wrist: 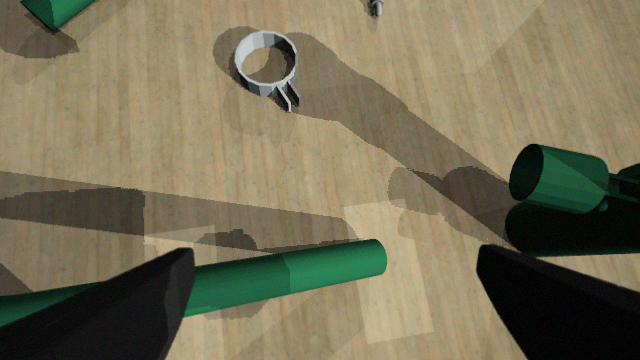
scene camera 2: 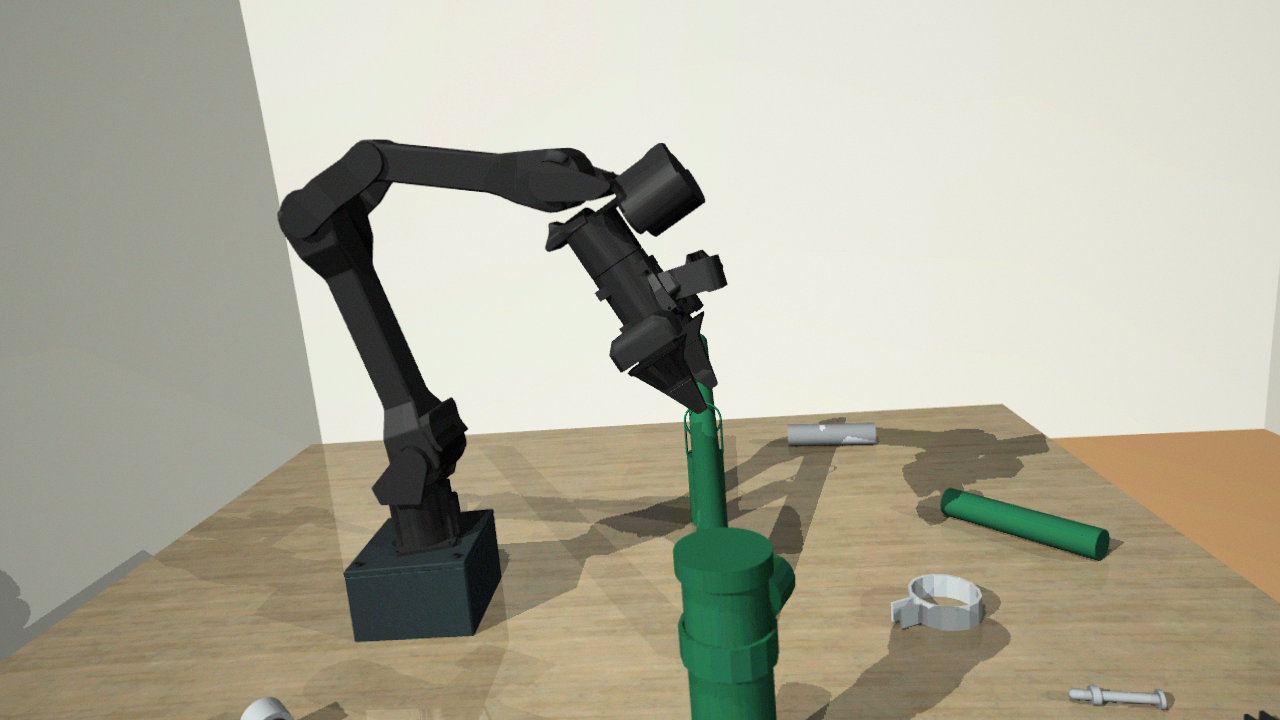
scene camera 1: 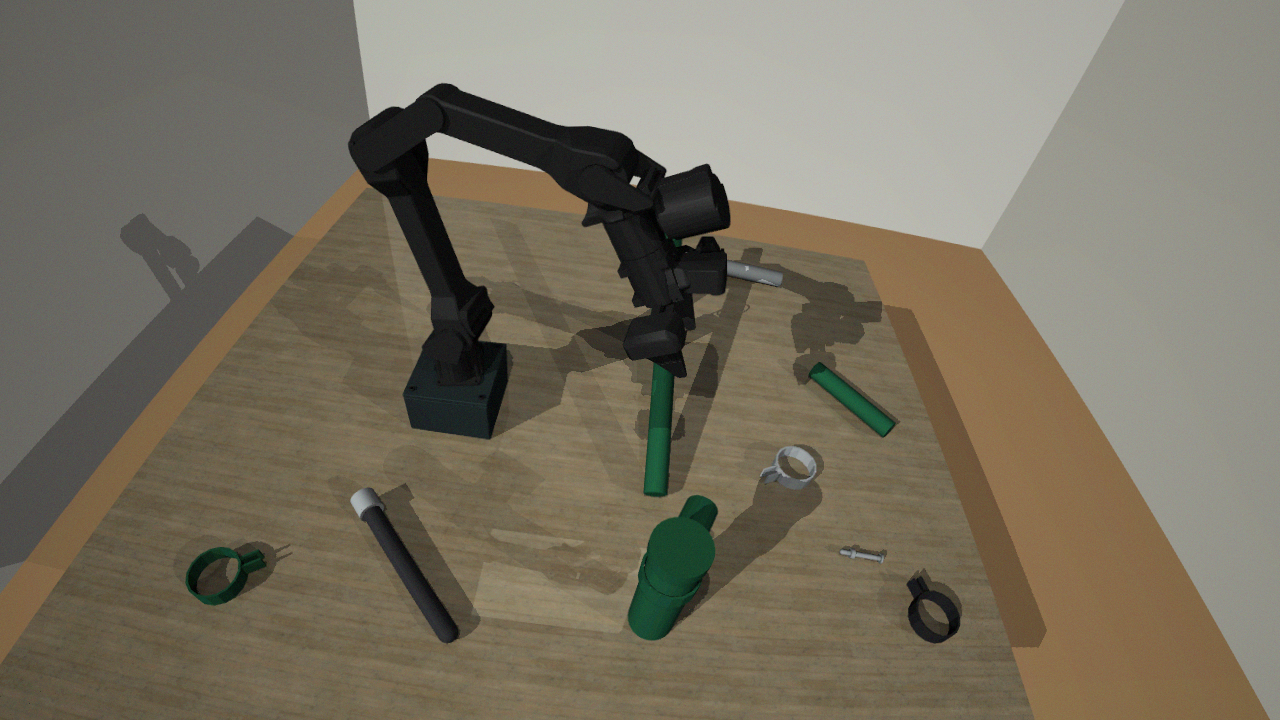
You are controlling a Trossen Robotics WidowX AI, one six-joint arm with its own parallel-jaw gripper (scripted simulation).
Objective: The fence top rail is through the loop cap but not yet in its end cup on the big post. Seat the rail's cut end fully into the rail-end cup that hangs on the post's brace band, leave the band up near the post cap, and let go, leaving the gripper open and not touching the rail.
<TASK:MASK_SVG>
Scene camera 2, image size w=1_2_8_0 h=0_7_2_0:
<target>my gripper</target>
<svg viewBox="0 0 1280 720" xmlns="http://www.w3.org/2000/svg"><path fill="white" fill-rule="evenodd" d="M641 248L594 280L599 289L595 292L595 295L600 302L605 299L624 325L619 329L622 334L611 342L609 356L621 373L639 362L628 372L631 377L638 378L696 414L700 414L707 409L707 405L695 379L708 389L716 387L718 381L700 335L704 311L693 318L690 314L699 311L704 306L697 296L698 293L704 291L712 292L728 285L723 271L723 264L718 254L709 257L703 250L699 250L686 255L685 265L663 271L653 255L648 256L645 250Z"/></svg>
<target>green top rail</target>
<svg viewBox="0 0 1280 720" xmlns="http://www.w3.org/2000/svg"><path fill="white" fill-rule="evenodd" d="M709 405L700 414L689 410L697 531L712 528L728 528L715 409ZM695 379L705 402L714 405L713 388L708 389ZM700 334L709 357L707 339L704 335Z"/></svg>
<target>short green pipe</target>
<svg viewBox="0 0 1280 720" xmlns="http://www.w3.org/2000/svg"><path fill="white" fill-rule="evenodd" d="M943 492L940 510L945 515L1099 561L1107 553L1109 547L1109 532L1107 529L1082 524L1070 519L951 488Z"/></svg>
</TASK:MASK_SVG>
